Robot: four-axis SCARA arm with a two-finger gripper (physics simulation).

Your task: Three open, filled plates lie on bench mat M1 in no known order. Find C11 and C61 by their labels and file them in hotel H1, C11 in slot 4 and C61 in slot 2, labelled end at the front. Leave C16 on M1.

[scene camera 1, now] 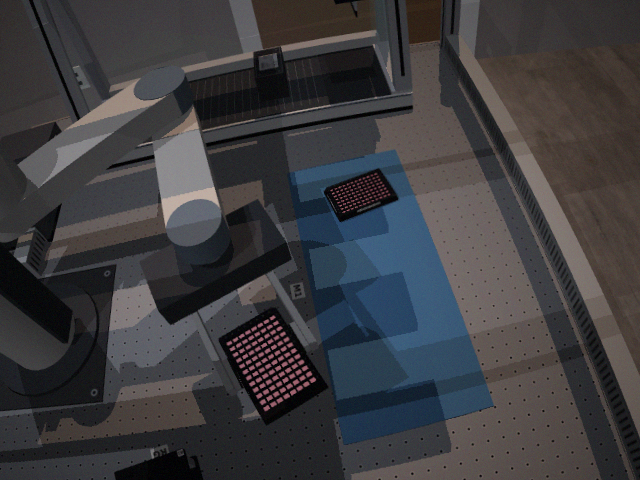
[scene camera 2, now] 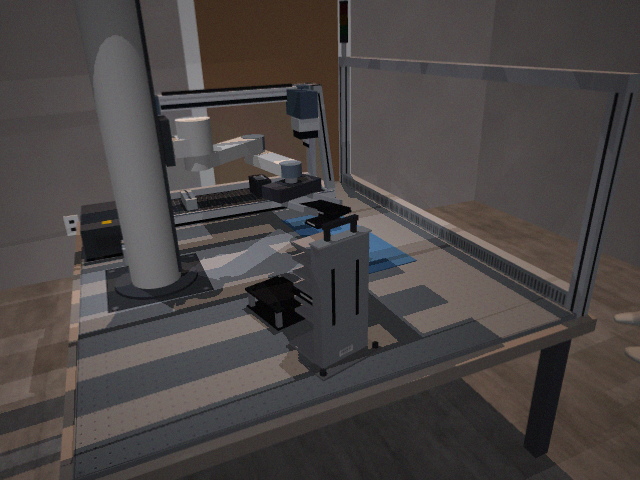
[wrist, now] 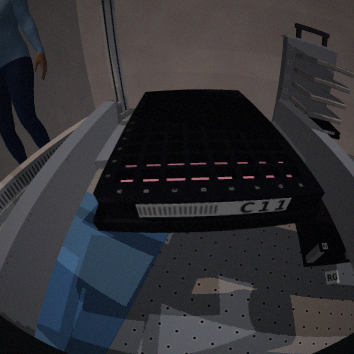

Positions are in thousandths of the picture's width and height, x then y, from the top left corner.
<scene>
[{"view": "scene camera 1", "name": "my gripper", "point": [427,770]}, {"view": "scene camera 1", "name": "blue mat M1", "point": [624,743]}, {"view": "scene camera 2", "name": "my gripper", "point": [515,432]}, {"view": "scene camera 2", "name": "blue mat M1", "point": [598,532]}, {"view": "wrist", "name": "my gripper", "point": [561,306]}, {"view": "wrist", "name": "blue mat M1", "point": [275,778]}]
</scene>
